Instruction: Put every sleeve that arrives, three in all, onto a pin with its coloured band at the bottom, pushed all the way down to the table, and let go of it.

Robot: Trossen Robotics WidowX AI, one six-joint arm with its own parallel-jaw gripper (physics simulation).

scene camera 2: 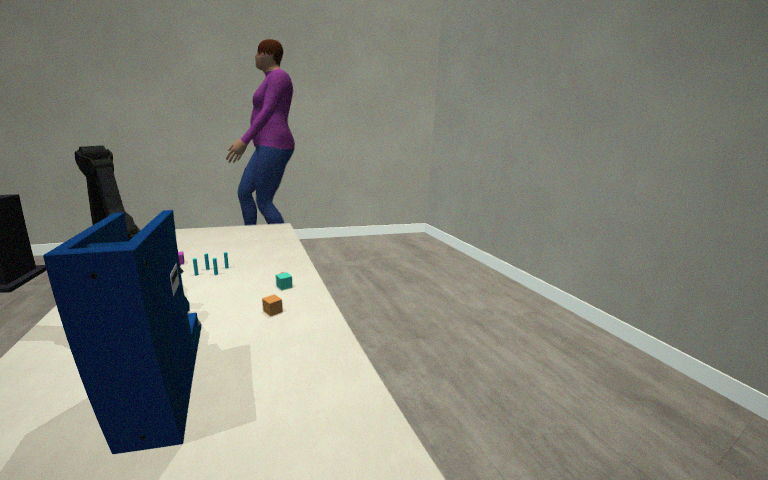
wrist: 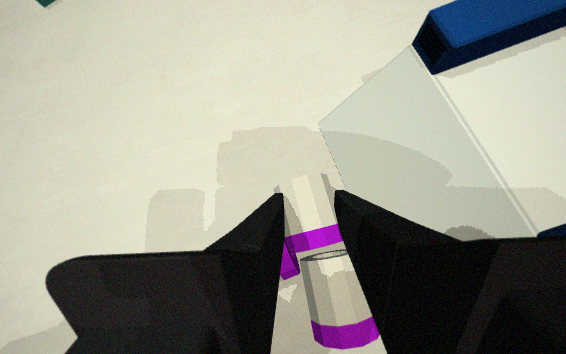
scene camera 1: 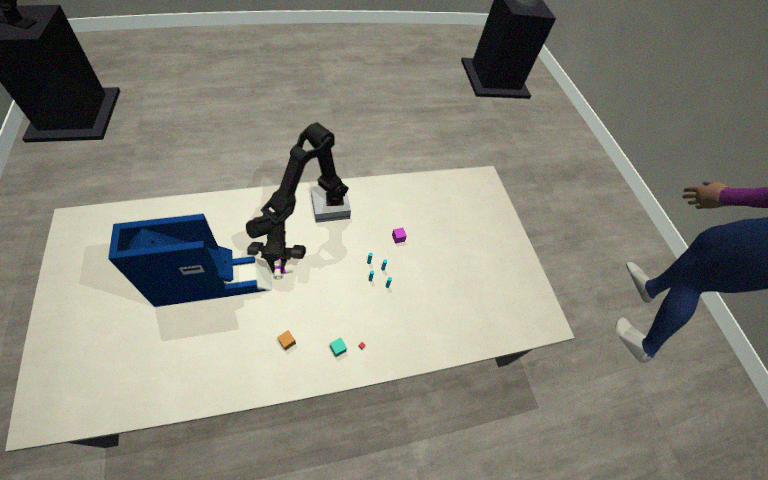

same spot on blue feeder box: (scene camera 1: pixel 174 260) = (scene camera 2: pixel 166 250)
